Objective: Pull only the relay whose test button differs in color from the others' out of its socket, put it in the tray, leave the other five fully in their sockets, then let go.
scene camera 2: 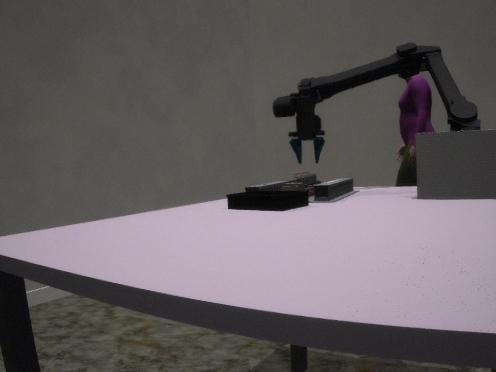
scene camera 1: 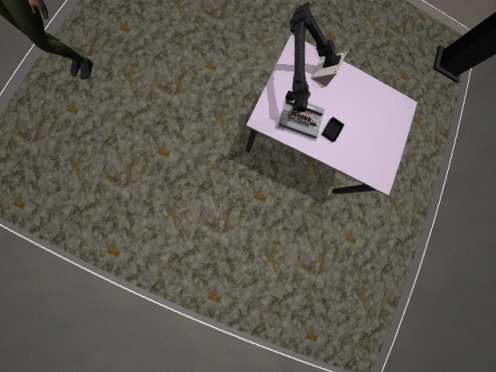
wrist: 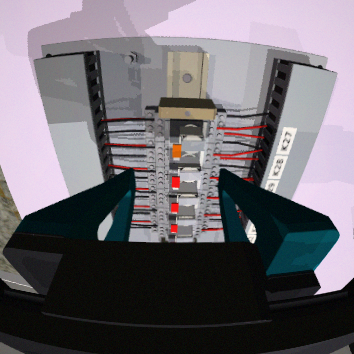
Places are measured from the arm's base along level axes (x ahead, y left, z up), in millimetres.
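Where they show: gripper, fingertip midpoint: [scene camera 2: 308,163] [scene camera 1: 295,109] [wrist: 176,176]; arm's base, origin of the base link: [scene camera 2: 469,157] [scene camera 1: 332,62].
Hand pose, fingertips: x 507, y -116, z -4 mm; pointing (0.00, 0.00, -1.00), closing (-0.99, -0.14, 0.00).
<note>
Each offset is from my fingertips to the centre of the thing. "spot": to the spot under its first point.
A relay with an orange test button {4 mm right, 8 mm back, 48 mm down} [wrist: 177,151] sits in the socket row, second from the tan end block. Three relays nearer the gripper show red buttons: one relay's red button {24 mm left, 3 mm back, 27 mm down} [wrist: 175,181], another red button {52 mm left, 6 mm back, 27 mm down} [wrist: 174,207] and a third red button {79 mm left, 9 mm back, 27 mm down} [wrist: 174,228]. The slot beside the end block is dark, and its button cannot be made out. The near end of the row is hidden by the gripper. My gripper [scene camera 2: 308,162] [wrist: 176,176] is partly open and empty, pointing down above the row, fingers on either side of it. The black tray {342 mm left, 43 mm back, 78 mm down} [scene camera 1: 328,138] [scene camera 2: 267,202] stands beside the relay panel.
Grey wire ducts, the left one {92 mm left, 80 mm ahead, 73 mm down} [wrist: 65,105] and the right one {70 mm left, 114 mm back, 73 mm down} [wrist: 305,100], flank the sockets, with red and black wires between. White labels {spot: 15 mm right, 95 mm back, 53 mm down} [wrist: 286,140] lie on the right duct. A grey box-like stand [scene camera 2: 455,165] is by the arm's base. A person stands off the table.
</note>
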